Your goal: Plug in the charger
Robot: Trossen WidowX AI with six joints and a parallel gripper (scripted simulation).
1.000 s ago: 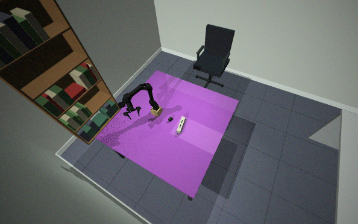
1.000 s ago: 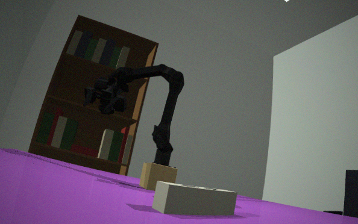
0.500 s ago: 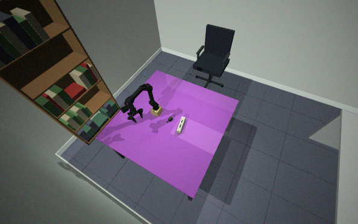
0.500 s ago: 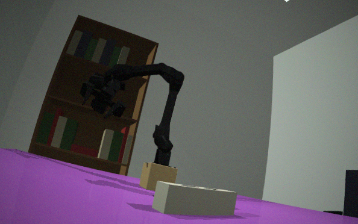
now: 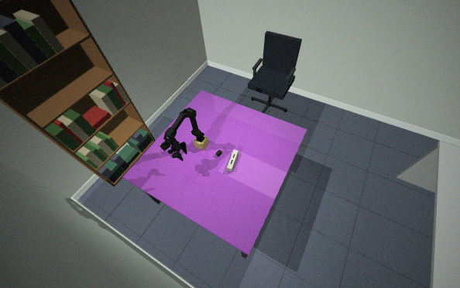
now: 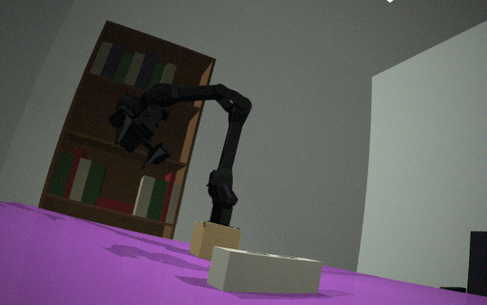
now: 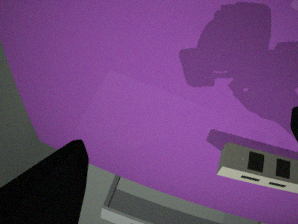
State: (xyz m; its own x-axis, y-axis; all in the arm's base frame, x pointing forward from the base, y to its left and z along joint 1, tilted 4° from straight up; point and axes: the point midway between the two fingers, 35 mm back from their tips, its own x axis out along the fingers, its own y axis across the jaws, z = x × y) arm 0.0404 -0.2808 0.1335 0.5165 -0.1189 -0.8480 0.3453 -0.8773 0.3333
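My gripper tip is now 28 cm to the right of the two-prong charger, 19 cm above it and 16 cm short of it.
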